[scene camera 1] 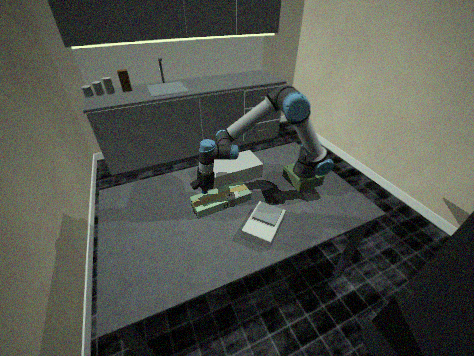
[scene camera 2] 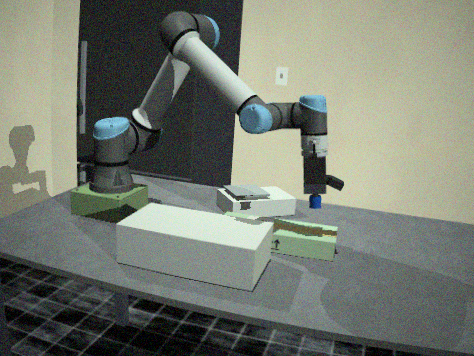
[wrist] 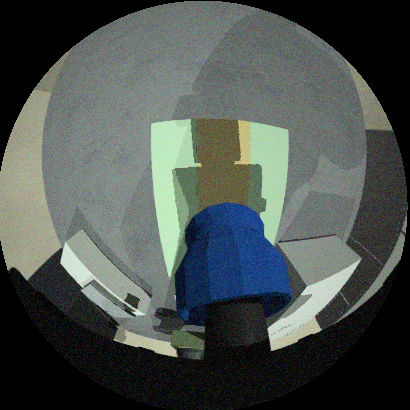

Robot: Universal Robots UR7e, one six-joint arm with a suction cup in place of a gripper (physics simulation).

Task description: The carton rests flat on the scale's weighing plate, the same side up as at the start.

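Pixels of known places: end effector, tool point: (scene camera 1: 204, 191) (scene camera 2: 315, 206) (wrist: 225, 239); arm's base, origin of the base link: (scene camera 1: 304, 171) (scene camera 2: 111, 187) (wrist: 193, 349).
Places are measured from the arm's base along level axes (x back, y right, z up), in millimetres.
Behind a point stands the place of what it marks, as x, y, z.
Note:
The carton (scene camera 1: 215, 206) {-644, 39, -31} (scene camera 2: 307, 246) {-667, 176, -45} (wrist: 162, 150) {-723, 56, -23} is long and pale green, with brown tape along its top. It lies flat on the table, and an arrow on its side points up. It is beside the white scale (scene camera 1: 257, 231) {-546, -238, -18} (scene camera 2: 282, 203) {-567, -162, -33} (wrist: 100, 260) {-542, -146, -60}, not on it. The scale's grey weighing plate (scene camera 1: 268, 215) {-443, -191, -2} (scene camera 2: 247, 191) {-442, -152, -2} (wrist: 105, 300) {-465, -143, -2} is bare. My blue suction cup (scene camera 2: 315, 202) (wrist: 227, 240) hangs above the carton's far end from the arm base, with a visible gap below it. It is open and holds nothing. The white box hides part of the carton in scene camera 2.
A large white box (scene camera 1: 240, 173) {-380, 195, 2} (scene camera 2: 190, 237) {-390, 391, 27} (wrist: 320, 260) {-562, 279, -11} stands beside the carton, on the side away from the scale. The arm stands on a green base block (scene camera 1: 294, 178) {-95, -12, -14} (scene camera 2: 85, 201) {48, 99, -27}. The table edge (scene camera 2: 190, 302) {-426, 509, -79} runs past the white box.

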